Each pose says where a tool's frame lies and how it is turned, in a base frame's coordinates. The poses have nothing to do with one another.
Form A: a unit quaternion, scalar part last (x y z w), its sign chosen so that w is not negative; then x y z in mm.
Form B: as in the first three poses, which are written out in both.
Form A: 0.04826 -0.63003 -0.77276 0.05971 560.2 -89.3 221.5
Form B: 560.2 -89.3 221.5 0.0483 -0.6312 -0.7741 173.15
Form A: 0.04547 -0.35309 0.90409 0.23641 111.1 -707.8 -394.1
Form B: 111.1 -707.8 -394.1 0.0468 -0.3634 0.9305 152.65
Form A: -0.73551 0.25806 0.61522 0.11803 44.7 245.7 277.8
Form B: 44.7 245.7 277.8 -0.7407 0.2599 0.6196 166.44
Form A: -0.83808 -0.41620 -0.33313 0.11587 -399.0 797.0 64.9
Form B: -399.0 797.0 64.9 -0.8438 -0.4190 -0.3354 166.69
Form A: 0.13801 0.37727 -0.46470 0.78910 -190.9 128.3 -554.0
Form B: -190.9 128.3 -554.0 0.2247 0.6142 -0.7565 75.80
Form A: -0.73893 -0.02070 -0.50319 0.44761 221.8 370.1 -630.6
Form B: 221.8 370.1 -630.6 -0.8263 -0.0231 -0.5627 126.82
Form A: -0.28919 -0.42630 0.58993 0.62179 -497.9 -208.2 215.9
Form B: -497.9 -208.2 215.9 -0.3692 -0.5443 0.7532 103.11
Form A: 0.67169 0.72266 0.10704 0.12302 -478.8 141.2 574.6
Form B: -478.8 141.2 574.6 0.6768 0.7282 0.1079 165.87
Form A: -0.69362 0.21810 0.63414 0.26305 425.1 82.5 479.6
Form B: 425.1 82.5 479.6 -0.7189 0.2261 0.6573 149.50
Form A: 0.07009 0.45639 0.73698 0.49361 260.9 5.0 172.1
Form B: 260.9 5.0 172.1 0.0806 0.5248 0.8474 120.84
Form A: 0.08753 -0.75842 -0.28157 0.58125 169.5 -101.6 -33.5
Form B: 169.5 -101.6 -33.5 0.1076 -0.9320 -0.3460 108.92
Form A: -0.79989 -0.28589 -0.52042 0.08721 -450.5 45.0 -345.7
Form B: -450.5 45.0 -345.7 -0.8029 -0.2870 -0.5224 169.99
